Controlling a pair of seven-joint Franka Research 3 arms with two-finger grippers.
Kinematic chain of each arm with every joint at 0, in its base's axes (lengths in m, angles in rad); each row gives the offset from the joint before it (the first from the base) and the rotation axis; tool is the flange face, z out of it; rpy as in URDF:
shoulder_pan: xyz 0 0 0.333 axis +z
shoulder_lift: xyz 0 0 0 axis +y
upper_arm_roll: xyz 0 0 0.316 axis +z
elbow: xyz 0.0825 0 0 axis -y
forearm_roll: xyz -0.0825 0 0.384 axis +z
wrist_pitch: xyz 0 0 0 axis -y
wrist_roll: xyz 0.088 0 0 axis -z
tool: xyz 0 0 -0.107 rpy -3.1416 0 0
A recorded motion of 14 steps. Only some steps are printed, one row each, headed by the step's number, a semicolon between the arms.
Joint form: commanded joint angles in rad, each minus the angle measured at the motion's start. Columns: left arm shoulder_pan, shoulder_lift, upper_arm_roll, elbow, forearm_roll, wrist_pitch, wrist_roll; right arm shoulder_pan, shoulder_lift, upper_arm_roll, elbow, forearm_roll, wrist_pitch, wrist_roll.
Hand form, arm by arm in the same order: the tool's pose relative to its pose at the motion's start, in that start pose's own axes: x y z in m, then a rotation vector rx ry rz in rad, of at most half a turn. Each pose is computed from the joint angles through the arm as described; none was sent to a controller.
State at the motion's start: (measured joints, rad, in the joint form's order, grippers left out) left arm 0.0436 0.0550 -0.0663 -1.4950 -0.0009 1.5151 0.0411; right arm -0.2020 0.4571 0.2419 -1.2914 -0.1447 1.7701 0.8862
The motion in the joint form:
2: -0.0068 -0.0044 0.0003 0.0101 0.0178 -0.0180 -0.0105; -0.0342 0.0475 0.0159 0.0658 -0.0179 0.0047 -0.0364
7: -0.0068 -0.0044 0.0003 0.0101 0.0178 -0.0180 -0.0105; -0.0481 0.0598 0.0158 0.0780 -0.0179 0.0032 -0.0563
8: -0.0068 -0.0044 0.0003 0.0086 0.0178 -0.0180 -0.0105; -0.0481 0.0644 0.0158 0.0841 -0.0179 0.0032 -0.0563
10: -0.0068 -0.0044 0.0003 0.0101 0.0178 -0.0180 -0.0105; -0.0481 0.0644 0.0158 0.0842 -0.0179 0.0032 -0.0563
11: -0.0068 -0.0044 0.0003 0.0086 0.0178 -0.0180 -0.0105; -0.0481 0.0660 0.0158 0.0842 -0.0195 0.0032 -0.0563
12: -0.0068 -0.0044 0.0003 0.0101 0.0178 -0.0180 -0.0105; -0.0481 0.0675 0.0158 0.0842 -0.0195 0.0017 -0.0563
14: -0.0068 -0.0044 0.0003 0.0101 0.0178 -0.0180 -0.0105; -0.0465 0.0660 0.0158 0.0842 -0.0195 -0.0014 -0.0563
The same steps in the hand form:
2: -0.0032 0.0019 -0.0056 0.0182 -0.0041 -0.0053; 0.0248 0.0053 0.0009 0.0178 0.0173 -0.0108
7: -0.0032 0.0019 -0.0056 0.0182 -0.0041 -0.0053; 0.0343 0.0112 0.0043 0.0175 0.0148 -0.0151
8: -0.0032 0.0019 -0.0049 0.0181 -0.0056 -0.0053; 0.0355 0.0107 0.0046 0.0193 0.0151 -0.0142
10: -0.0032 0.0019 -0.0056 0.0182 -0.0041 -0.0053; 0.0355 0.0107 0.0046 0.0194 0.0152 -0.0142
11: -0.0032 0.0019 -0.0049 0.0181 -0.0056 -0.0053; 0.0358 0.0107 0.0057 0.0174 0.0150 -0.0145
12: -0.0032 0.0019 -0.0056 0.0182 -0.0041 -0.0053; 0.0358 0.0107 0.0069 0.0155 0.0127 -0.0146
14: -0.0032 0.0019 -0.0056 0.0182 -0.0041 -0.0053; 0.0346 0.0102 0.0061 0.0141 0.0119 -0.0161

